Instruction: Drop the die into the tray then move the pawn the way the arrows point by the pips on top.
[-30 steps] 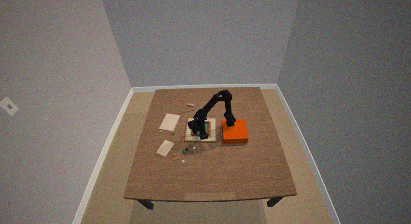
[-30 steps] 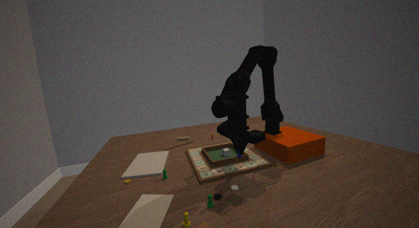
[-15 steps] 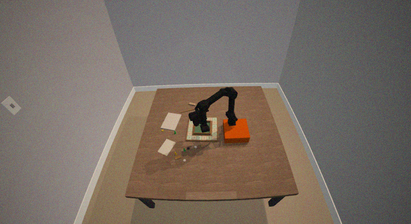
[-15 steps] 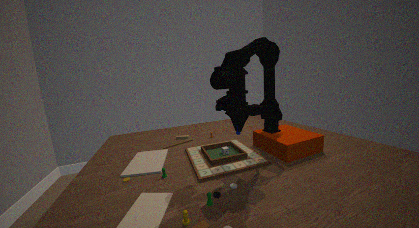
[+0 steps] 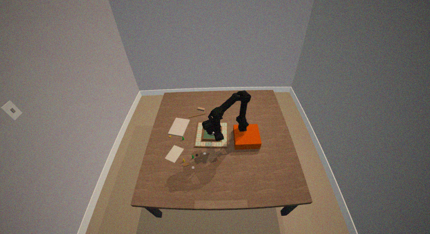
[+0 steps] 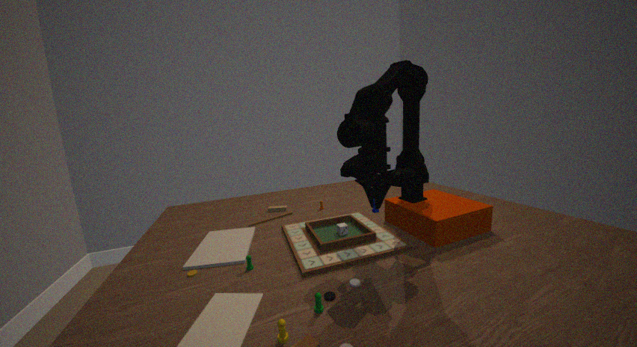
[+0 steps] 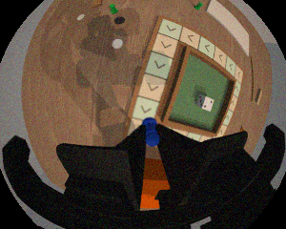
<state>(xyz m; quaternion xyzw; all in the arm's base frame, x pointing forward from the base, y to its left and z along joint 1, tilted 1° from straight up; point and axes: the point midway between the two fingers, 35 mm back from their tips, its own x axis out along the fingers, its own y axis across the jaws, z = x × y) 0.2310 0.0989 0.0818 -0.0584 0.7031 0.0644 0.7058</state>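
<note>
Right now my gripper tip is 20 mm short of the white die, 120 mm to the left of it and 90 mm above it. From my gripper tip the other things lie so: blue pawn 10 mm above; then orange pawn 40 mm behind, 380 mm to the right, 100 mm below; then green dice tray 40 mm ahead, 120 mm to the right, 110 mm below.
</note>
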